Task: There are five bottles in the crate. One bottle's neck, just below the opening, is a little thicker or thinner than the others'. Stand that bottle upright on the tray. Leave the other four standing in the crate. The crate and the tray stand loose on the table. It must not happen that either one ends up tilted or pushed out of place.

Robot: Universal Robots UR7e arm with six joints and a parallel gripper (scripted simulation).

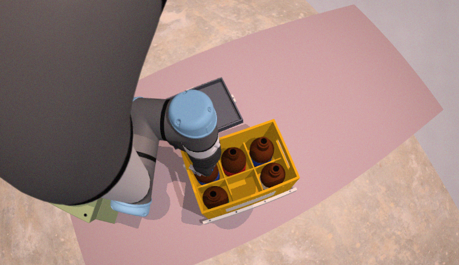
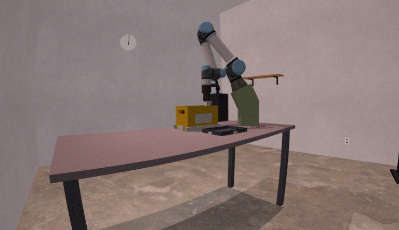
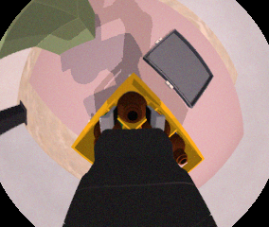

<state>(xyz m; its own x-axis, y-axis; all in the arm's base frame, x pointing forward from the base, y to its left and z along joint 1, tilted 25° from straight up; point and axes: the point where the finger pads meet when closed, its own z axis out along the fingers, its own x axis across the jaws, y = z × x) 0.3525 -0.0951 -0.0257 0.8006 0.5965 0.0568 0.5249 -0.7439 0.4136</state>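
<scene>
Right now the crate is 80 mm ahead of my hand, 60 mm to the right of it and 80 mm below it. Also, from my hand: glass bottle 160 mm ahead, 120 mm to the right, 80 mm below; dark tray 90 mm ahead, 220 mm to the left, 150 mm below.
</scene>
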